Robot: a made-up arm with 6 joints.
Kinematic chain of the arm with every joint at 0, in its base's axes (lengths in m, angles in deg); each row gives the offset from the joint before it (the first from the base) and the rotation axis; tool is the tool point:
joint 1: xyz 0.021 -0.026 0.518 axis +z
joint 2: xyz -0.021 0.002 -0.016 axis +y
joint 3: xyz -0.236 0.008 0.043 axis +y
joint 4: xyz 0.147 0.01 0.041 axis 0.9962 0 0.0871
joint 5: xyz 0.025 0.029 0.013 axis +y
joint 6: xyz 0.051 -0.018 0.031 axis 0.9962 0 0.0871
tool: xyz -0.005 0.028 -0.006
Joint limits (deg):
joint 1: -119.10..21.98
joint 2: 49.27..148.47
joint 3: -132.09..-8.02
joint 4: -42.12..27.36
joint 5: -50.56..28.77
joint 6: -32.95..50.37
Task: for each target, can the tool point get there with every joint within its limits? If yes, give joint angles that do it. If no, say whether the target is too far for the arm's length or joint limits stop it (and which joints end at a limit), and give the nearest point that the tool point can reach.
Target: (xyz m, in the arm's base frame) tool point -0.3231 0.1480 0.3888
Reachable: no: joint limits stop it (at a limit: joint 1, joint 2, joint 3, joint 4, joint 5) | nearest point 0.0416 0.0484 0.4107 | short by 0.379 m
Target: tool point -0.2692 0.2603 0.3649
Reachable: no: joint limits stop it (at a limit: joint 1, joint 2, joint 3, joint 4) | nearest point 0.0509 0.0667 0.4043 | short by 0.376 m
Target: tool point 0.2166 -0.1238 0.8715
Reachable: yes | joints -41.33 93.57 -106.01 0.93 -34.68 -15.36
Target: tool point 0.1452 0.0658 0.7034
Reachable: yes | joints 10.68 64.03 -38.22 -16.43 -8.89 -4.76
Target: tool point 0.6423 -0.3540 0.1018
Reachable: no: too far | nearest point 0.3588 -0.2044 0.4146 | short by 0.448 m
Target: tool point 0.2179 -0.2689 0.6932
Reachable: yes | joints -61.74 105.41 -76.73 -3.45 -23.29 -17.64
